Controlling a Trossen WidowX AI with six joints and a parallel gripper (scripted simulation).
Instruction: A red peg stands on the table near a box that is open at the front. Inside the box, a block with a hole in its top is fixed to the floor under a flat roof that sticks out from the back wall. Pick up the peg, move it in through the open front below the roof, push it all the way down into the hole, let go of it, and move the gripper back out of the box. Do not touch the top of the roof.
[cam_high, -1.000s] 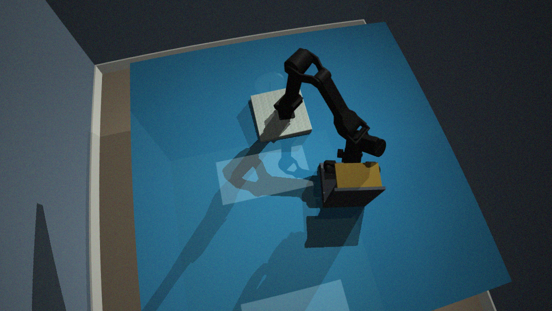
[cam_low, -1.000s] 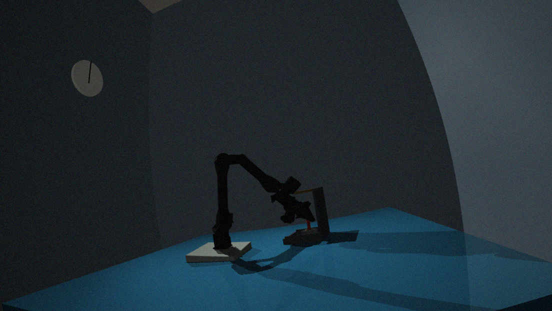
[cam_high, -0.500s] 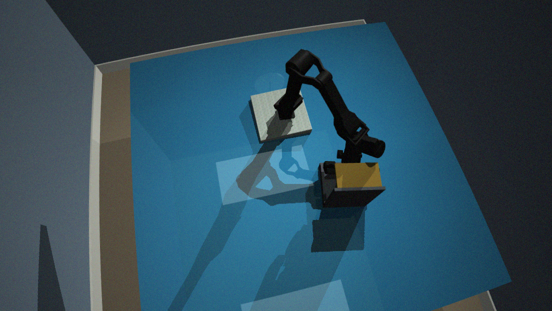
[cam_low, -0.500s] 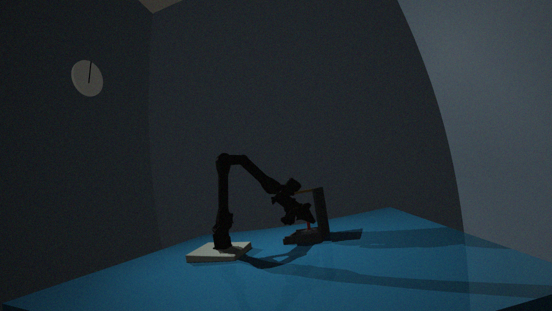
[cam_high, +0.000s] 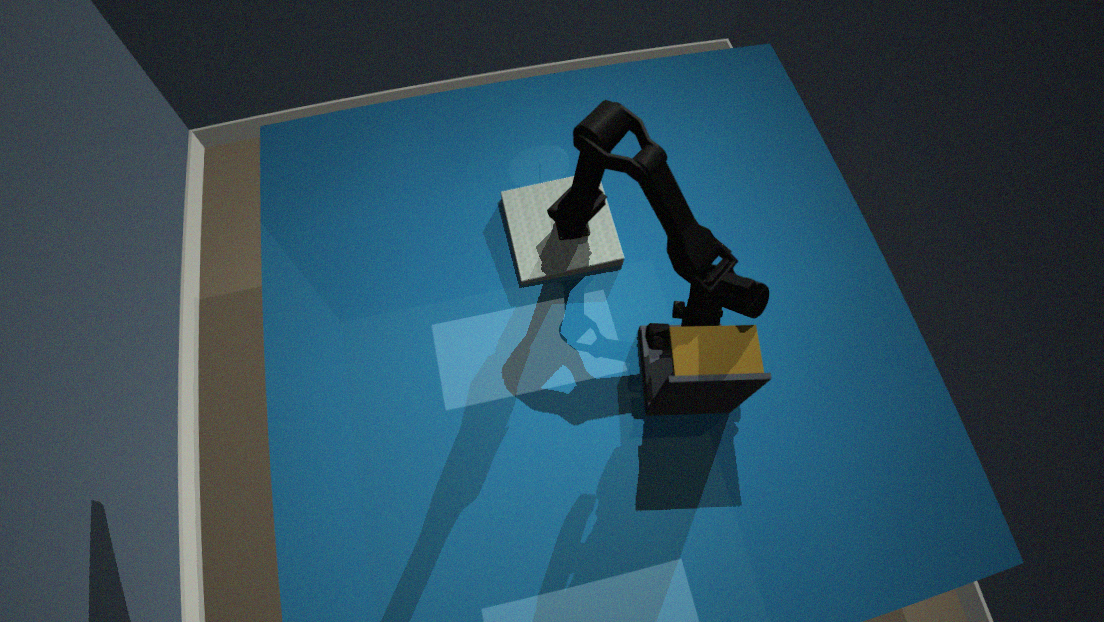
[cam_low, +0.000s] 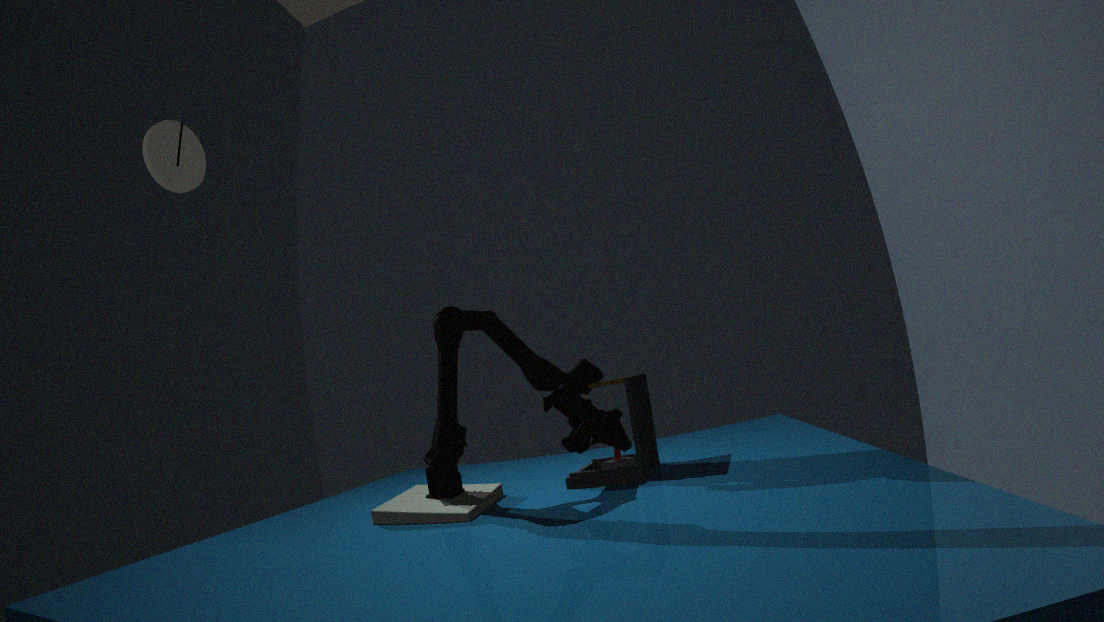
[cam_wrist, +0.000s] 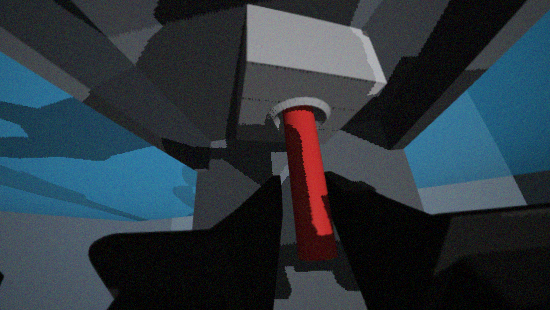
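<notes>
My gripper tip is now 3 cm past the red peg and 1 cm to the right of it. Also, from my gripper tip: back wall (4 cm ahead, 1 cm to the right, 5 cm above); roof (15 cm above).
</notes>
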